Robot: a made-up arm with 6 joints. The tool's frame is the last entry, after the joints.
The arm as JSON. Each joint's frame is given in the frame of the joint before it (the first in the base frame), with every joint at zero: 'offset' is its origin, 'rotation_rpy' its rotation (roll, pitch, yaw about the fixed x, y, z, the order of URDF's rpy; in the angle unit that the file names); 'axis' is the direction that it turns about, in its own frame. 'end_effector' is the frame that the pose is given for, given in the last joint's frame.
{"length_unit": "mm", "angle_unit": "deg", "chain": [
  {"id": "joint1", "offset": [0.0, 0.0, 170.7], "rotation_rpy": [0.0, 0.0, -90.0], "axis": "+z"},
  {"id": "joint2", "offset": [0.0, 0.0, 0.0], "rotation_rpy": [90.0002, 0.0, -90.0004], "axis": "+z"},
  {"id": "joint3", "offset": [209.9, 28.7, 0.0], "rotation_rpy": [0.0, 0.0, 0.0], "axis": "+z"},
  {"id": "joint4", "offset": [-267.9, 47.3, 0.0], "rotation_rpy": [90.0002, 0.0, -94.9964], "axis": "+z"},
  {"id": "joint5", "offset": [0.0, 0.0, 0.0], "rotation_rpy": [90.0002, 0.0, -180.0], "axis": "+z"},
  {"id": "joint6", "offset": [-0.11, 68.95, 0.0], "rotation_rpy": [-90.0, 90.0, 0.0], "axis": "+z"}
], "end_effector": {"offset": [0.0, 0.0, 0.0], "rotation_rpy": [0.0, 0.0, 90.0]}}
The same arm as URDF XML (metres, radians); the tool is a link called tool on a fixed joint. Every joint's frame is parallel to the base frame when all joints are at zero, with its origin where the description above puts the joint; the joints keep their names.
<robot name="arm">
  <joint name="joint1" type="continuous">
    <parent link="base_link"/>
    <child link="link1"/>
    <origin xyz="0 0 0.1707"/>
    <axis xyz="0 0 1"/>
  </joint>
  <joint name="joint2" type="continuous">
    <parent link="link1"/>
    <child link="link2"/>
    <origin xyz="0 0 0"/>
    <axis xyz="0 1 0"/>
  </joint>
  <joint name="joint3" type="continuous">
    <parent link="link2"/>
    <child link="link3"/>
    <origin xyz="-0.2099 0 0.0287"/>
    <axis xyz="0 1 0"/>
  </joint>
  <joint name="joint4" type="continuous">
    <parent link="link3"/>
    <child link="link4"/>
    <origin xyz="0.2679 0 0.0473"/>
    <axis xyz="0.9962 0 0.0871"/>
  </joint>
  <joint name="joint5" type="continuous">
    <parent link="link4"/>
    <child link="link5"/>
    <origin xyz="0 0 0"/>
    <axis xyz="0 1 0"/>
  </joint>
  <joint name="joint6" type="continuous">
    <parent link="link5"/>
    <child link="link6"/>
    <origin xyz="0.0687 0 0.0059"/>
    <axis xyz="0.9962 0 0.0871"/>
  </joint>
  <joint name="tool_joint" type="fixed">
    <parent link="link6"/>
    <child link="tool"/>
    <origin xyz="0 0 0" rpy="0 1.4836 0"/>
  </joint>
  <link name="base_link"/>
  <link name="link1"/>
  <link name="link2"/>
  <link name="link3"/>
  <link name="link4"/>
  <link name="link5"/>
  <link name="link6"/>
  <link name="tool"/>
</robot>

